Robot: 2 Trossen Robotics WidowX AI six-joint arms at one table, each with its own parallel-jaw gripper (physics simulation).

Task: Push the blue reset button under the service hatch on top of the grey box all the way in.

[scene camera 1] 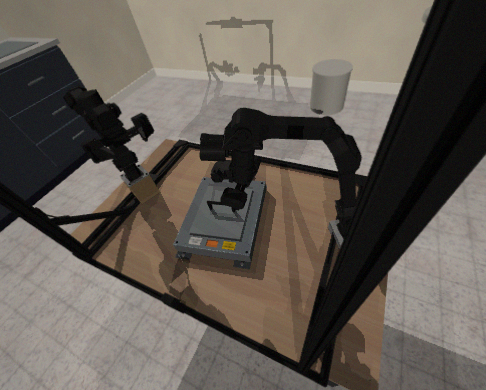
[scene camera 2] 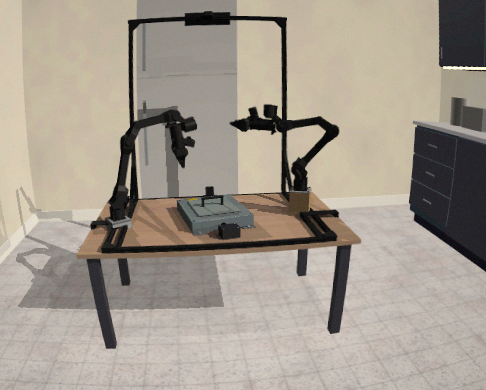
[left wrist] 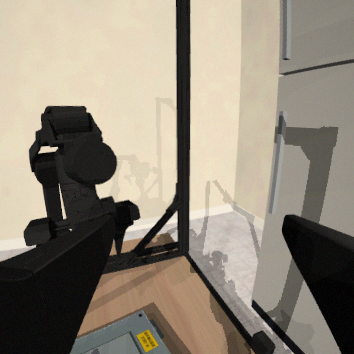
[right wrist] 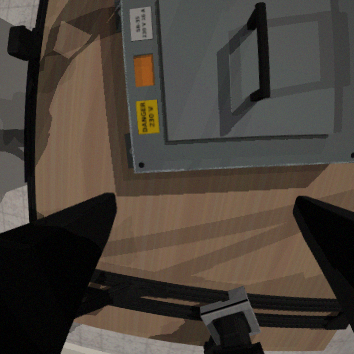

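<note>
The grey box (scene camera 1: 251, 220) (scene camera 2: 220, 223) (left wrist: 107, 330) (right wrist: 240, 152) lies on the table. Its service hatch (scene camera 1: 210, 227) (right wrist: 190, 75) is closed, with a black handle (scene camera 2: 212, 199) (right wrist: 263, 55) standing up from it. The blue reset button does not show in any view. My right gripper (scene camera 1: 228, 185) (scene camera 2: 183, 165) (right wrist: 206, 203) is open and empty, pointing down well above the box; in the right wrist view the box lies beyond its fingertips. My left gripper (scene camera 1: 124, 144) (scene camera 2: 232, 123) (left wrist: 199, 223) is open and empty, held high and roughly level on its own side, away from the box.
The box carries an orange patch (scene camera 1: 212, 243) (right wrist: 144, 70) and a yellow danger label (scene camera 1: 229, 245) (left wrist: 147, 340) (right wrist: 148, 117) along one edge. A tan block (scene camera 1: 144, 190) (scene camera 2: 299, 202) is under the left arm's base. A black frame post (scene camera 2: 131, 100) (left wrist: 183, 125) rises beside the table.
</note>
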